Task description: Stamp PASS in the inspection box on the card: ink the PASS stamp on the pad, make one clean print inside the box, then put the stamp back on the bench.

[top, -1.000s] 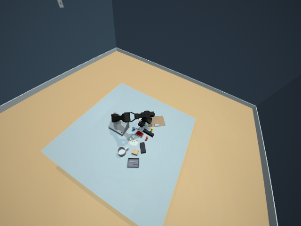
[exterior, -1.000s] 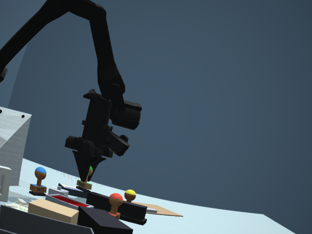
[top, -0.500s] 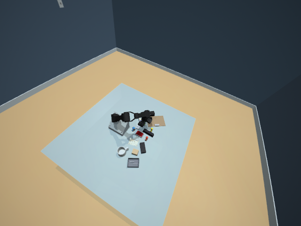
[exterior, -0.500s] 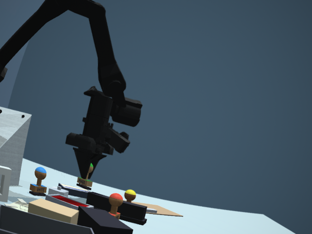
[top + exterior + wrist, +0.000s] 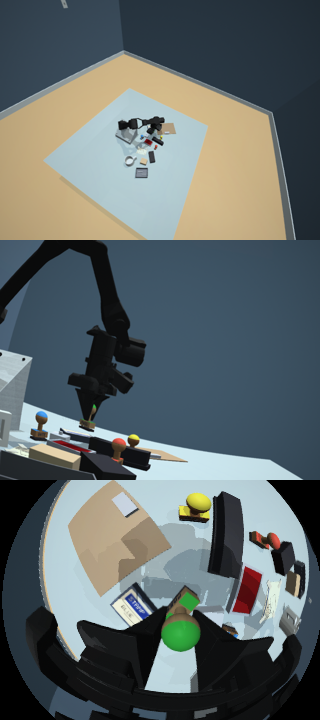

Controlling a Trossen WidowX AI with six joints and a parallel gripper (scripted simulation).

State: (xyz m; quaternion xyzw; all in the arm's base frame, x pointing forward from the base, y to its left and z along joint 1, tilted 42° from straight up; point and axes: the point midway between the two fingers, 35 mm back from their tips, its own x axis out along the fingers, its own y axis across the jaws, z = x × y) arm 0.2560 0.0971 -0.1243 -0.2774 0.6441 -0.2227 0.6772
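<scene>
Right now my gripper tip is 3 cm short of the red ink pad, 12 cm to the left of it and 6 cm above it. Round my gripper tip: yellow-knobbed stamp: 12 cm ahead, 5 cm below; then green-topped pass stamp: right at my gripper tip; then long black block: 11 cm ahead, 5 cm to the right, 5 cm below.
</scene>
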